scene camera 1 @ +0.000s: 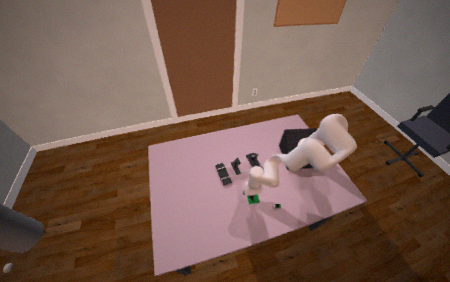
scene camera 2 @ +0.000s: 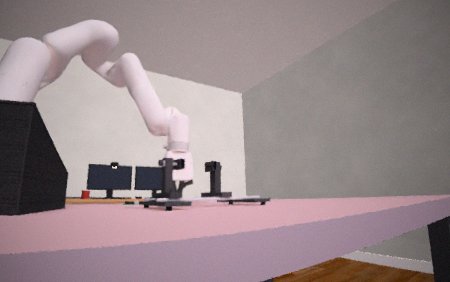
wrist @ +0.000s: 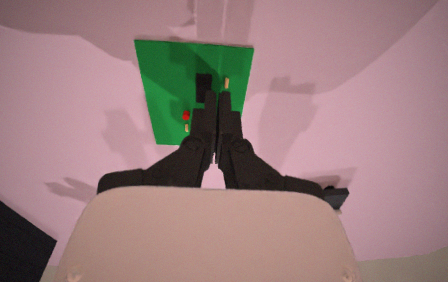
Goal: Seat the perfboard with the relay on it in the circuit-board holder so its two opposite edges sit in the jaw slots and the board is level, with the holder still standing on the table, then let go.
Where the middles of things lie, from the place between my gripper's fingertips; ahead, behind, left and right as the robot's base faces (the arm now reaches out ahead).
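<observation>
Black circuit-board holder (scene camera 2: 168, 198), from my hand: 220 mm to the right, 30 mm behind, 50 mm above. Green perfboard (wrist: 175, 75): my hand 20 mm beyond it.
</observation>
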